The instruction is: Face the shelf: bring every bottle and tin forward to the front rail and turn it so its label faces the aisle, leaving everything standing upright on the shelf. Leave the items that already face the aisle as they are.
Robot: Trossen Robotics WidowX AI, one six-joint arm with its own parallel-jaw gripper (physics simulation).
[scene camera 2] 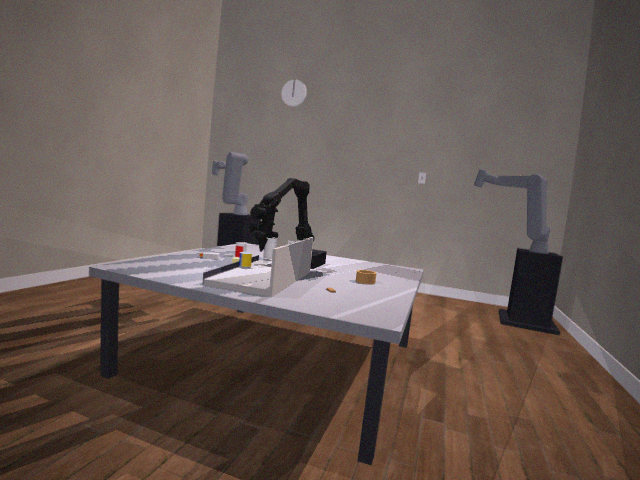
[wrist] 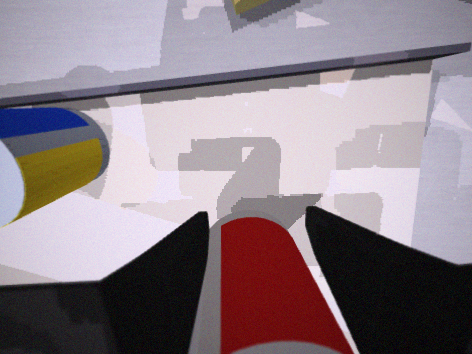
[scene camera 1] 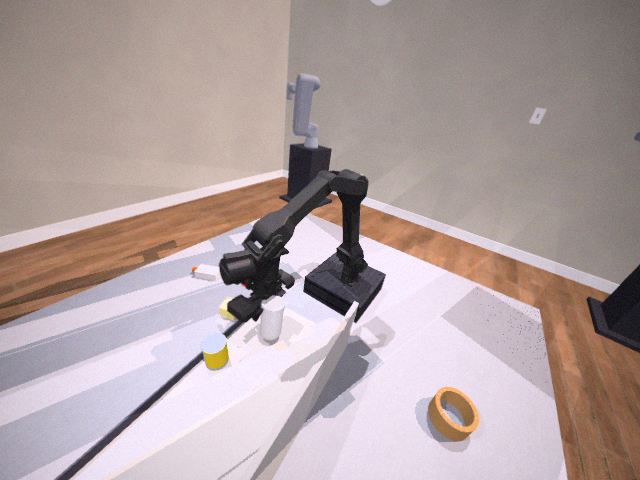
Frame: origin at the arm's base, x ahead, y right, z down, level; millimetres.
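Seen in the pictures: gripper, fingertip midpoint: (scene camera 2: 262,251) (wrist: 256,217) (scene camera 1: 261,315); arm's base, origin of the base link: (scene camera 1: 349,278).
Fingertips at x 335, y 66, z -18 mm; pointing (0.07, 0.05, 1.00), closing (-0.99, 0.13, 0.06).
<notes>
Pixels of each thing's top centre, then the offset from my fingertips to it. "spot": a spot on its surface instead.
- bottle, middle of its top: (scene camera 1: 272,303) (scene camera 2: 271,237) dx -4, dy -37, dz -73 mm
- blue tin, middle of its top: (scene camera 1: 213,342) (scene camera 2: 246,252) dx +132, dy +9, dz -4 mm
- white can, surface spot: (scene camera 2: 239,250) spot: dx -84, dy +199, dz +32 mm
- yellow block, middle of its top: (scene camera 1: 230,304) (scene camera 2: 238,258) dx +11, dy +137, dz +54 mm
- white tube, middle of its top: (scene camera 1: 205,268) (scene camera 2: 209,253) dx -25, dy +353, dz +64 mm
- orange ring, middle of its top: (scene camera 1: 456,407) (scene camera 2: 366,271) dx -166, dy -488, dz +42 mm
- small brown piece, middle of its top: (scene camera 2: 331,289) dx +132, dy -428, dz +84 mm
My gripper (scene camera 1: 265,298) (scene camera 2: 266,239) (wrist: 256,217) is shut on a white bottle with a red label. The bottle (scene camera 1: 271,321) (scene camera 2: 269,249) (wrist: 270,285) is close to upright over the shelf board, set back from the rail. Its red side shows in the wrist view, while scene camera 1 sees plain white. I cannot tell whether its base touches the board. A yellow and blue tin (scene camera 1: 215,353) (scene camera 2: 246,259) (wrist: 62,172) stands upright near the dark front rail (scene camera 1: 155,396) (scene camera 2: 222,269) (wrist: 250,75), blue towards the rail. The shelf (scene camera 1: 175,423) (scene camera 2: 284,268) (wrist: 305,117) has a tall back panel.
Beyond the rail are a red and white can (scene camera 2: 239,250), a yellow block (scene camera 1: 225,308) (scene camera 2: 235,259) (wrist: 249,4) and a white tube (scene camera 1: 206,272) (scene camera 2: 210,255) with an orange end. Behind the back panel lie an orange ring (scene camera 1: 454,431) (scene camera 2: 366,280) and a small brown piece (scene camera 2: 330,290).
</notes>
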